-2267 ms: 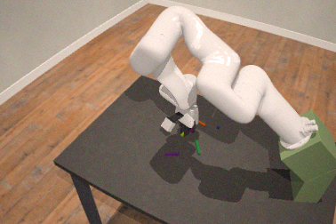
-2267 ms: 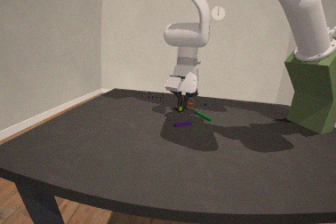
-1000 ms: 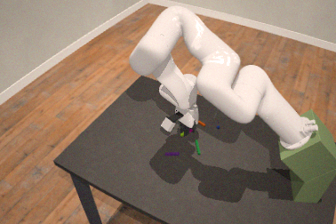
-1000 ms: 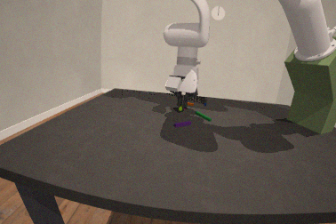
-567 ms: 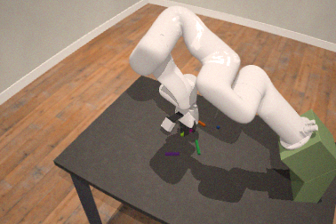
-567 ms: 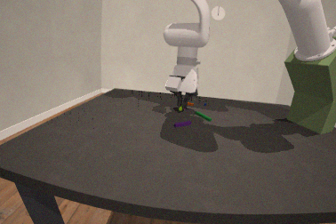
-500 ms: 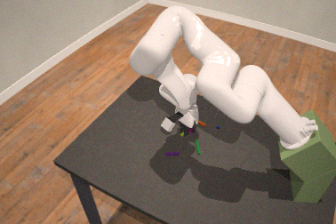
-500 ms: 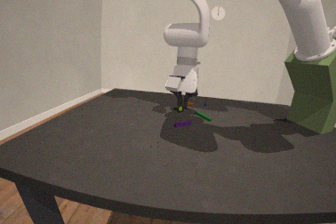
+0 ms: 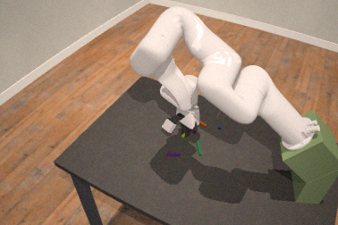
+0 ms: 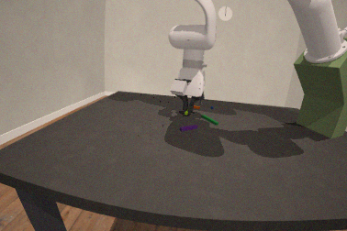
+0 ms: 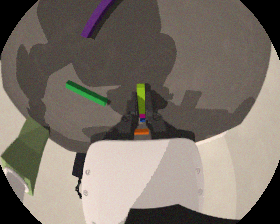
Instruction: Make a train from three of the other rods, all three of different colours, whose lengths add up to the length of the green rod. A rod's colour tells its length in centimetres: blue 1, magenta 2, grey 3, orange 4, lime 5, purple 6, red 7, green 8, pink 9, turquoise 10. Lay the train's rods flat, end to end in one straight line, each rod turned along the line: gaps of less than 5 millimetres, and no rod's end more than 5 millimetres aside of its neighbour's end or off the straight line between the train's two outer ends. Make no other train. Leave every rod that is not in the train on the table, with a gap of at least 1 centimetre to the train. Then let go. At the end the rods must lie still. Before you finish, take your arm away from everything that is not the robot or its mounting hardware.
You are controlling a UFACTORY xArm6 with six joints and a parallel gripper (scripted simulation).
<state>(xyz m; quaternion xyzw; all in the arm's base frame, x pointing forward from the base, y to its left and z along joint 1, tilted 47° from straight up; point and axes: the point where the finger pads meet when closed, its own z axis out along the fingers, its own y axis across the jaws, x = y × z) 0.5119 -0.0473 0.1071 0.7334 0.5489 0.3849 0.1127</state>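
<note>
Right now my hand is 1 cm past the magenta rod, 4 cm to the left of it and 3 cm above it. From my hand the other things lie so: green rod 9 cm behind, 3 cm to the left, 3 cm below; then lime rod 2 cm below; then orange rod 2 cm behind, 10 cm to the right, 3 cm below.
</note>
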